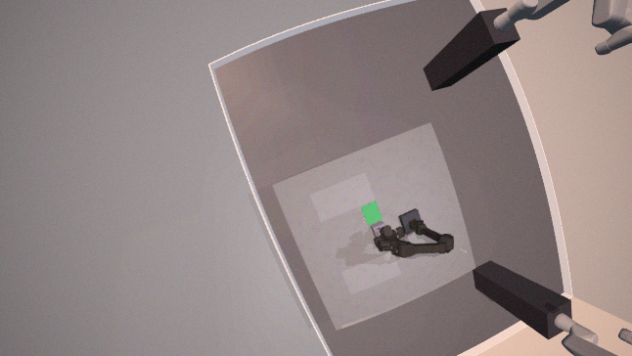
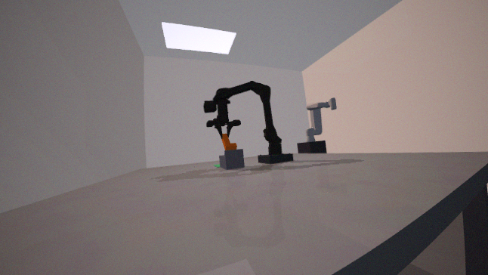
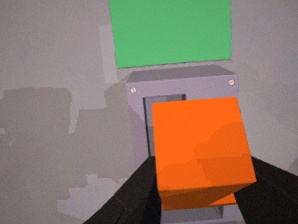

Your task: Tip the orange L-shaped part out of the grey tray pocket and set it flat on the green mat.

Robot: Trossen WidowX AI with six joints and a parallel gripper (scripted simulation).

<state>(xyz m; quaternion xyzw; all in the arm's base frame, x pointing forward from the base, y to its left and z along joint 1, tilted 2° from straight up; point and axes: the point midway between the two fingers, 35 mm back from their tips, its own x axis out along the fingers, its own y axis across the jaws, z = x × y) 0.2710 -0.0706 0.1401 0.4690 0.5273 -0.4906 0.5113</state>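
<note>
My gripper tip is 10 cm to the left of the green mat and 17 cm above it. Round my gripper tip: orange L-shaped part 2 cm behind, 3 cm to the left, 3 cm below.
</note>
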